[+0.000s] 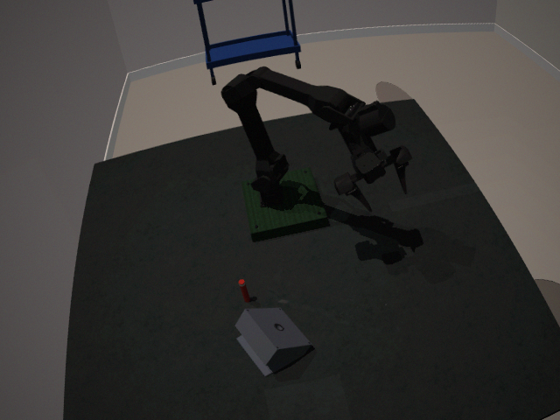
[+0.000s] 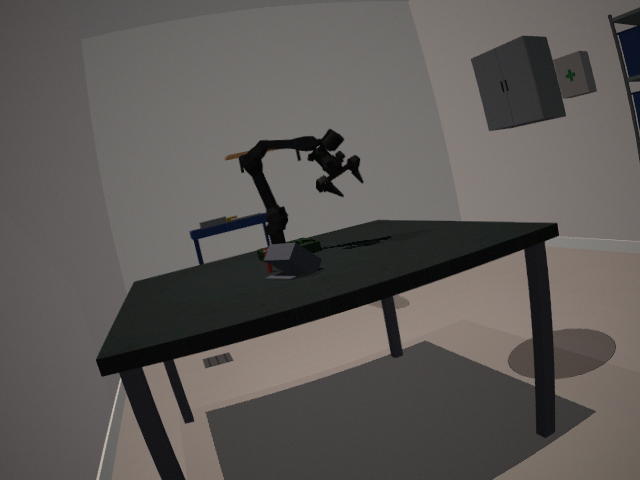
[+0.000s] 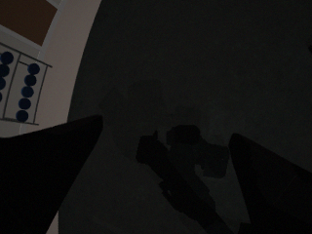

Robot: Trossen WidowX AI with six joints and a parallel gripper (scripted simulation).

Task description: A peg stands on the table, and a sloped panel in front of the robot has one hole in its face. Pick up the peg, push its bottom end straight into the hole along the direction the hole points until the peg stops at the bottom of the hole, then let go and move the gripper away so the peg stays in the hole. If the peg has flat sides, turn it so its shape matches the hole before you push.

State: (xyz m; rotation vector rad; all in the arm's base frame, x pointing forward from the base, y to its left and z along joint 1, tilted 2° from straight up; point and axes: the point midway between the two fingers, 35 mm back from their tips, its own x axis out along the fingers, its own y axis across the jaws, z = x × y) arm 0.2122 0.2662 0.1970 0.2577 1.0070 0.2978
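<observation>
The round red peg lies 80 mm ahead of my gripper tip, 350 mm to the right of it and 150 mm below it. Also, from my gripper tip: grey sloped panel (210 mm ahead, 290 mm to the right, 160 mm below).
</observation>
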